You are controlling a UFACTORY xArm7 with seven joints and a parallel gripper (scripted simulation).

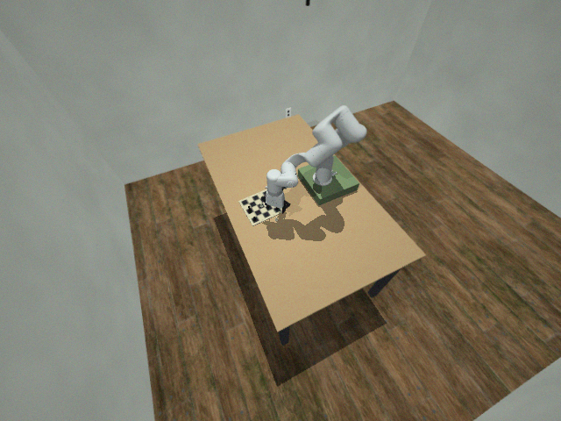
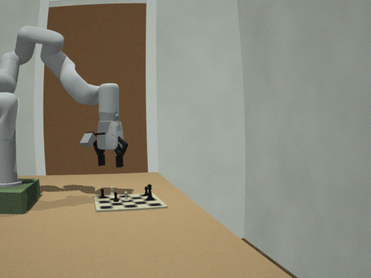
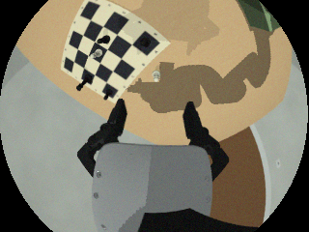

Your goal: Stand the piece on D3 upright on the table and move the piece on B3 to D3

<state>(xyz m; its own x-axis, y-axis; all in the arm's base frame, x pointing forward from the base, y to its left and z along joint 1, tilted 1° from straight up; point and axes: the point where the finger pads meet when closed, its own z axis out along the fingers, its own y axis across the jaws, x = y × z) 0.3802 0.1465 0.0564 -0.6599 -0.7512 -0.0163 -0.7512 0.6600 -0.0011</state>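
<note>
Right now the small chessboard is 130 mm to the right of my hand, 110 mm below it and 50 mm ahead of it. Round my hand: tall black piece (130 mm ahead, 120 mm to the right, 80 mm below).
</note>
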